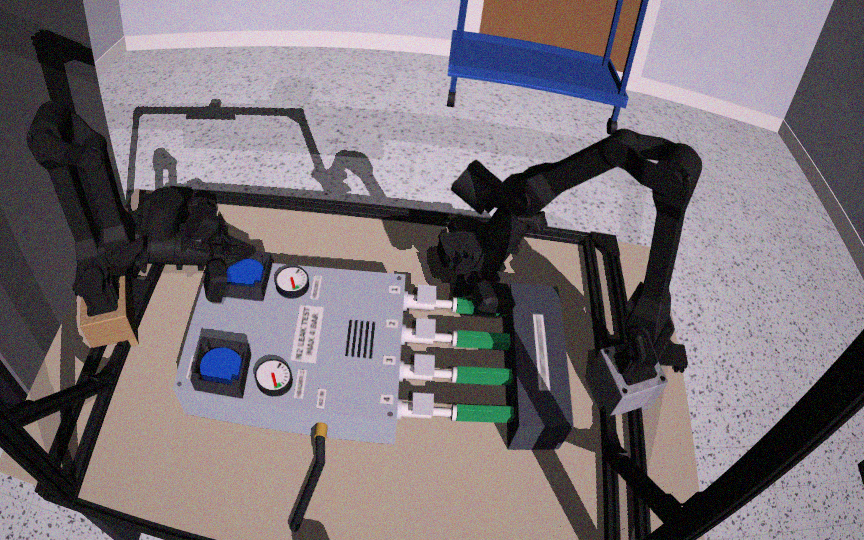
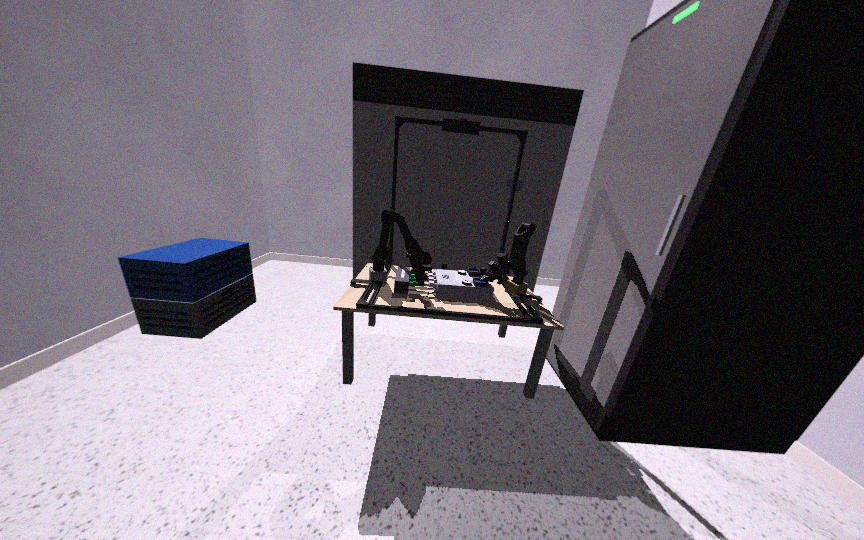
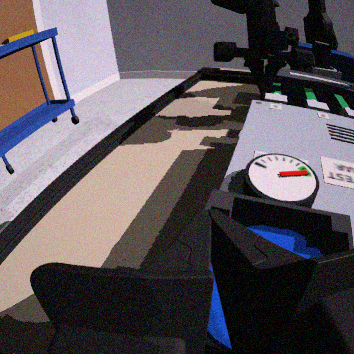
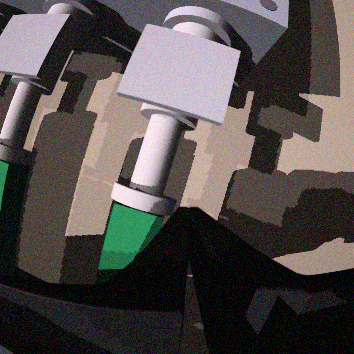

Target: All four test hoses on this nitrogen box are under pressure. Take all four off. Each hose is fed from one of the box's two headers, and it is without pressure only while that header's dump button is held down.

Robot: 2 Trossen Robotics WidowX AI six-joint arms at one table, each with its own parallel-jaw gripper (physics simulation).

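Places are measured from the left arm's base along level axes (x ahead, y left, z up), in metres.
Where they show: left gripper, between the fingertips: point(image 1: 255, 250) point(image 2: 480, 280) point(image 3: 206, 218); right gripper, between the fingertips: point(image 1: 455, 297) point(image 2: 423, 286) point(image 4: 186, 216); left arm's base, origin of its link: point(image 1: 102, 300) point(image 2: 517, 282); right arm's base, origin of its link: point(image 1: 635, 366) point(image 2: 378, 269) point(image 3: 319, 65).
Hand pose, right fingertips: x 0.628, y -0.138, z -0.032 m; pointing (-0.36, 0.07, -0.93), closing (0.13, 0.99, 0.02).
Things, the pixels of their centre, and the offset from my right fingertips. "spot": a spot on its surface instead.
- hose 1, a spot on its surface: point(image 4: 128, 232) point(image 1: 463, 302) spot: dx +0.002, dy -0.023, dz +0.013 m
- hose 2, a spot on its surface: point(image 1: 478, 339) spot: dx -0.005, dy -0.102, dz +0.013 m
- hose 3, a spot on its surface: point(image 1: 480, 375) spot: dx -0.030, dy -0.166, dz +0.013 m
- hose 4, a spot on its surface: point(image 1: 480, 413) spot: dx -0.058, dy -0.230, dz +0.013 m
- upper blue dump button, middle of its body: point(image 3: 262, 291) point(image 1: 245, 278) dx -0.339, dy +0.110, dz +0.034 m
- upper gauge, a spot on its surface: point(image 3: 281, 177) point(image 1: 289, 278) spot: dx -0.264, dy +0.079, dz +0.043 m
- lower button, middle of its body: point(image 1: 222, 370) dx -0.413, dy -0.065, dz +0.034 m
- dark grey block, a spot on its surface: point(image 1: 539, 364) spot: dx +0.059, dy -0.188, dz +0.029 m
- black supply hose, a spot on its surface: point(image 1: 314, 471) spot: dx -0.316, dy -0.231, dz -0.038 m
The grey nitrogen box point(image 1: 333, 370) point(image 3: 298, 130) lies on the table. Four hoses with green sleeves, hose 1 point(image 1: 464, 305) point(image 4: 128, 232), hose 2 point(image 1: 478, 339), hose 3 point(image 1: 480, 375) and hose 4 point(image 1: 480, 413), are all plugged into its right side. My left gripper point(image 1: 218, 281) point(image 3: 206, 218) is shut and empty, with its tips at the upper blue dump button point(image 1: 245, 271) point(image 3: 284, 240). The upper gauge point(image 1: 292, 281) point(image 3: 281, 177) shows its red needle at the green mark. The lower button point(image 1: 220, 365) is free. My right gripper point(image 1: 483, 304) point(image 4: 186, 216) is shut and empty, right beside hose 1's green sleeve.
A dark grey block point(image 1: 539, 364) holds the hoses' far ends. A black supply hose point(image 1: 314, 471) with a yellow fitting leaves the box's front. A black frame rail point(image 1: 607, 321) borders the table. A blue cart point(image 1: 537, 64) point(image 3: 31, 119) stands on the floor behind.
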